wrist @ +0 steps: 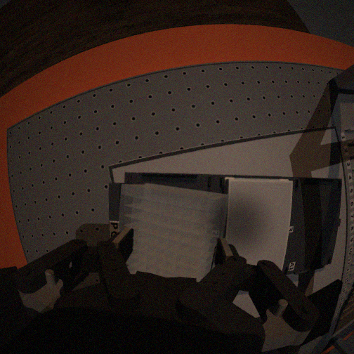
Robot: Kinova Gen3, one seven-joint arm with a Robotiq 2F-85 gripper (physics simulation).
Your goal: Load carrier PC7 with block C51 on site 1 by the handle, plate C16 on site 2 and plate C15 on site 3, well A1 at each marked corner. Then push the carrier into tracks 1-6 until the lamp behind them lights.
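My gripper (173, 243) is shut on a translucent, ribbed labware block, taken as block C51 (172, 215), with one finger on each side. The block is over site 1, at the handle end of carrier PC7 (327, 205), and covers that site and its corner mark. Whether its underside touches the carrier cannot be told. The carrier's end label is partly hidden behind the block and the left finger. A white plate (260, 225) lies on site 2, right of the block. Site 3, further right, shows dark and bare, with its A1 mark visible. Plate C15 cannot be made out.
The carrier lies on a pale panel (235, 150) beside a grey perforated board (60, 150) with an orange border (150, 49). Numbered tracks (349, 210) run down the right edge. A dark frame (342, 82) stands at upper right, and a shadow crosses the carrier's right end.
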